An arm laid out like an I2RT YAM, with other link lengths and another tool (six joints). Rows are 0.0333 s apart.
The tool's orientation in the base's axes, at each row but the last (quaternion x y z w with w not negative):
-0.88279 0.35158 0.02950 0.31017
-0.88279 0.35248 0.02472 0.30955
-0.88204 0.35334 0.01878 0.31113
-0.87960 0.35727 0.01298 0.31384
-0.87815 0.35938 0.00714 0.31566
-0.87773 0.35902 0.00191 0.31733
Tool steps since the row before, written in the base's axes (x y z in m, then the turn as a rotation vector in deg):
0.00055 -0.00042 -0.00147 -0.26 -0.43 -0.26
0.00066 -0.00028 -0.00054 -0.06 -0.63 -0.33
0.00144 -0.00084 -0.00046 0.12 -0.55 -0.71
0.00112 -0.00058 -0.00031 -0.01 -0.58 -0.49
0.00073 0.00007 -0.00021 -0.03 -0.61 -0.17
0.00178 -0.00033 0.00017 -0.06 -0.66 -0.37
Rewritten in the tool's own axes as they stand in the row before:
0.00106 0.00066 0.00104 0.13 0.54 -0.08
0.00081 0.00002 0.00039 0.42 0.57 -0.10
0.00171 -0.00020 0.00017 0.61 0.61 0.29
0.00127 -0.00023 0.00015 0.47 0.59 0.07
0.00055 -0.00039 0.00036 0.40 0.44 -0.21
0.00149 -0.00104 0.00008 0.46 0.60 -0.09

